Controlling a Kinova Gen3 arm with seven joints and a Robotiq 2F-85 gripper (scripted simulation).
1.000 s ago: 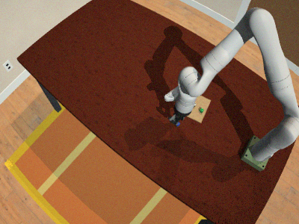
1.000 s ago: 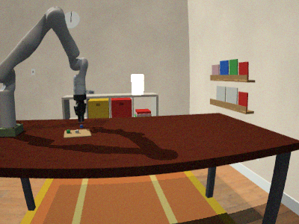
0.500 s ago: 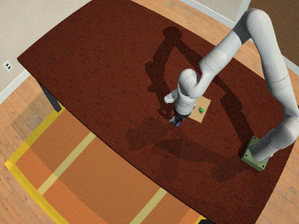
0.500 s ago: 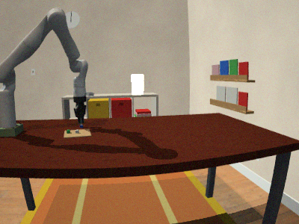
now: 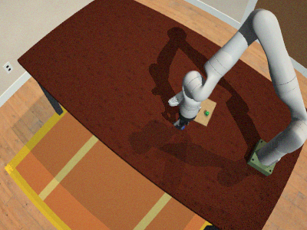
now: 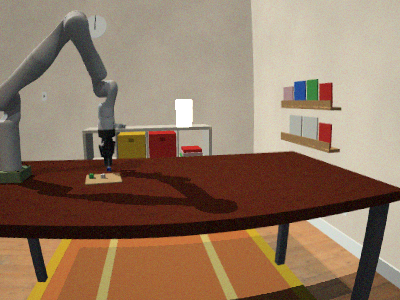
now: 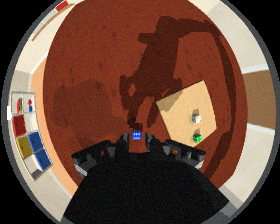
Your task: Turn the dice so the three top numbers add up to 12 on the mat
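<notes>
Right now the blue die is 3 cm below my hand. From my hand the other things lie so: white die: 13 cm to the right, 3 cm below; green die: 4 cm behind, 13 cm to the right, 3 cm below; tan mat: 13 cm to the right, 4 cm below.
</notes>
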